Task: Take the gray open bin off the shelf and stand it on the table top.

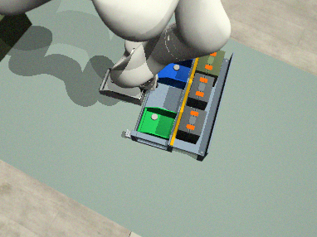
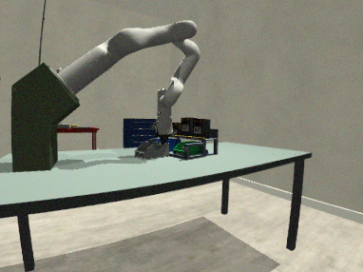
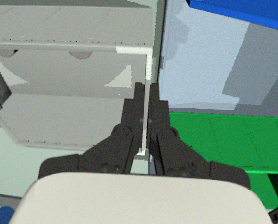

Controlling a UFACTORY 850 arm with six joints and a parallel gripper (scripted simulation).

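Right now the gray open bin is 8 cm behind my hand, 3 cm to the right of it and 4 cm below it. Round my hand: yellow rail: 15 cm ahead, 6 cm to the left, 3 cm above; then blue bin: 6 cm ahead, 14 cm to the left, 3 cm below; then green bin: 14 cm ahead, 6 cm to the right, 3 cm below.
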